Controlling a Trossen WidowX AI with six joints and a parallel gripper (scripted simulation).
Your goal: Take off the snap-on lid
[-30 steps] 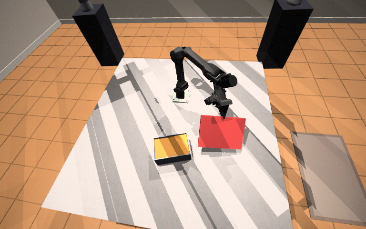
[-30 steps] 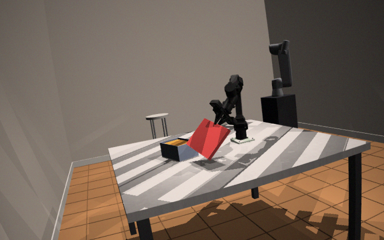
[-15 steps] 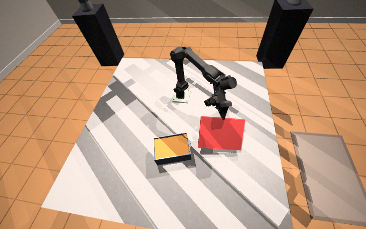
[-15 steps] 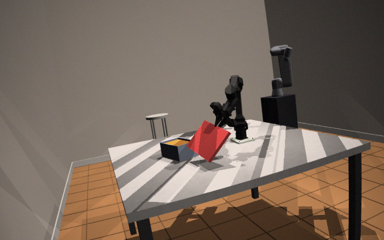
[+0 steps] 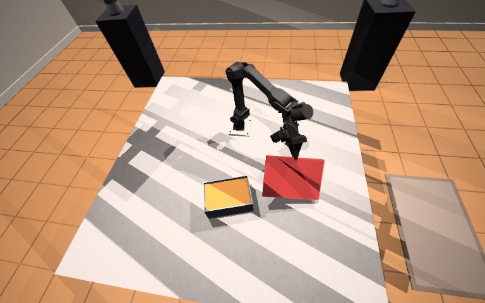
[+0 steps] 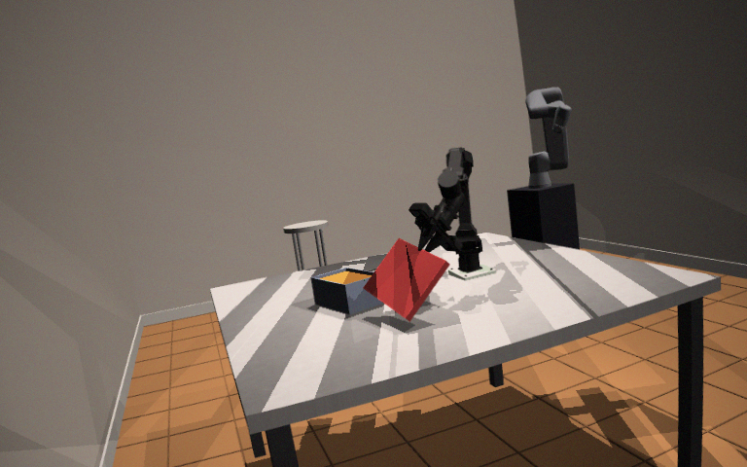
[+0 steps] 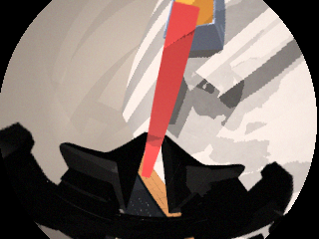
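My gripper tip is now 60 mm short of the red lid, 10 mm to the left of it and 50 mm above it. Also, from my gripper tip: blue-grey storage box: 120 mm ahead, 290 mm to the right, 130 mm below.
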